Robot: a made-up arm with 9 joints. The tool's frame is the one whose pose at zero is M. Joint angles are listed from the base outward.
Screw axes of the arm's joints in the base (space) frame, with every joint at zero. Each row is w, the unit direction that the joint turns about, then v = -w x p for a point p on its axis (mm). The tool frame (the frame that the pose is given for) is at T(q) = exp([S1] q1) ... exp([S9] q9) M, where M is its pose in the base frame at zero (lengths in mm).
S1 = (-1, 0, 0, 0.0, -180.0, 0.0)
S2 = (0, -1, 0, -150.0, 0.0, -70.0)
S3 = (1, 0, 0, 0.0, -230.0, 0.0)
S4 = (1, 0, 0, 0.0, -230.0, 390.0)
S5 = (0, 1, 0, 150.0, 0.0, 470.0)
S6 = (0, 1, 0, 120.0, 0.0, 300.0)
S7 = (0, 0, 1, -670.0, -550.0, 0.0)
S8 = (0, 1, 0, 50.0, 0.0, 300.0)
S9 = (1, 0, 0, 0.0, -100.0, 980.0)
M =
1 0 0 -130.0
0 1 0 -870.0
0 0 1 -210.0
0 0 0 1
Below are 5 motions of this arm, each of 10 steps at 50 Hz.
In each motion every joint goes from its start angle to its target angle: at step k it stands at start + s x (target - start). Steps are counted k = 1, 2, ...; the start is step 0. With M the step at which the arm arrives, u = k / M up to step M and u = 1 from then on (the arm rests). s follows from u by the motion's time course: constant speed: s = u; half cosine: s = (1 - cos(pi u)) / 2; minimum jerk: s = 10 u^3 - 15 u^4 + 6 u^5.
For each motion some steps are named. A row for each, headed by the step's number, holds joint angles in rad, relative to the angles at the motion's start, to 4 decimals.
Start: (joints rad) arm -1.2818 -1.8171 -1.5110 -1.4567 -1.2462 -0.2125 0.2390 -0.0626 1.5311
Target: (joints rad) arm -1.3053 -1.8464 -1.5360 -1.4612 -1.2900 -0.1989 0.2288 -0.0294 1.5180
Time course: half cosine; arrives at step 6
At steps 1, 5, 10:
1: -0.0016 -0.0020 -0.0017 -0.0003 -0.0029 0.0009 -0.0007 0.0022 -0.0009
5: -0.0219 -0.0273 -0.0233 -0.0042 -0.0409 0.0127 -0.0095 0.0310 -0.0122
10: -0.0235 -0.0293 -0.0250 -0.0045 -0.0438 0.0136 -0.0102 0.0332 -0.0131

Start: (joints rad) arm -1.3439 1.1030 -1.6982 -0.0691 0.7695 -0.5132 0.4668 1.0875 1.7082
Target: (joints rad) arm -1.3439 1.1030 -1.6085 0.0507 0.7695 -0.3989 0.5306 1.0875 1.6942
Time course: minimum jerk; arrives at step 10
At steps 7, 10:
7: 0.0000 0.0000 0.0751 0.1003 0.0000 0.0957 0.0534 0.0000 -0.0117
10: 0.0000 0.0000 0.0897 0.1198 0.0000 0.1143 0.0638 0.0000 -0.0140

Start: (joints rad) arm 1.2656 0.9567 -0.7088 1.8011 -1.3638 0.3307 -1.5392 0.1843 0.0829
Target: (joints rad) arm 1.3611 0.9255 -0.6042 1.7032 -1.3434 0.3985 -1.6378 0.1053 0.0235
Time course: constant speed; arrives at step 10
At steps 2, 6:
2: 0.0191 -0.0062 0.0209 -0.0196 0.0041 0.0136 -0.0197 -0.0158 -0.0119
6: 0.0573 -0.0187 0.0628 -0.0587 0.0122 0.0407 -0.0592 -0.0474 -0.0356

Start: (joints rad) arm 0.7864 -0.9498 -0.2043 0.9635 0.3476 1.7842 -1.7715 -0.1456 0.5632
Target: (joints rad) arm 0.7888 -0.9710 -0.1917 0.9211 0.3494 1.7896 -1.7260 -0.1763 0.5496
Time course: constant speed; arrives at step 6
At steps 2, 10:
2: 0.0008 -0.0071 0.0042 -0.0141 0.0006 0.0018 0.0152 -0.0102 -0.0045
10: 0.0024 -0.0212 0.0126 -0.0424 0.0018 0.0054 0.0455 -0.0307 -0.0136

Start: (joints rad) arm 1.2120 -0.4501 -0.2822 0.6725 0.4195 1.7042 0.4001 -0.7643 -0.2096
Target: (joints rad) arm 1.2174 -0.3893 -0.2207 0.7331 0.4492 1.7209 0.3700 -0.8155 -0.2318
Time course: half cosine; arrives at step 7
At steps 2, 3, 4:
2: 0.0010 0.0114 0.0116 0.0114 0.0056 0.0031 -0.0057 -0.0096 -0.0042
3: 0.0021 0.0236 0.0239 0.0236 0.0115 0.0065 -0.0117 -0.0199 -0.0086
4: 0.0033 0.0372 0.0376 0.0370 0.0182 0.0102 -0.0184 -0.0313 -0.0136

